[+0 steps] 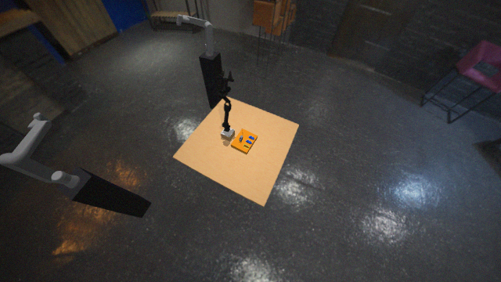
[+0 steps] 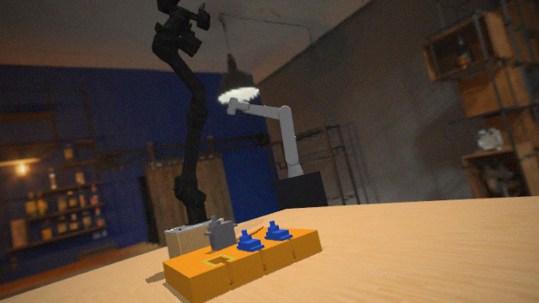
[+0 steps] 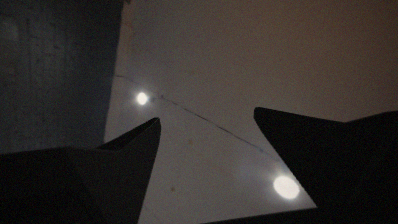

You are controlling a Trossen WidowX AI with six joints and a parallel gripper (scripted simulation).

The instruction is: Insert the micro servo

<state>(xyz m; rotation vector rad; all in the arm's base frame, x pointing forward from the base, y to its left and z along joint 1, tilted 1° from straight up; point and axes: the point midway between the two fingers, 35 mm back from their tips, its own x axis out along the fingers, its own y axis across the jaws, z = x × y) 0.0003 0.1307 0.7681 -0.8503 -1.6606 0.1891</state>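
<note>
My gripper tip is now 24 cm short of the orange deck, 19 cm to the left of it and 87 cm above it.
</note>
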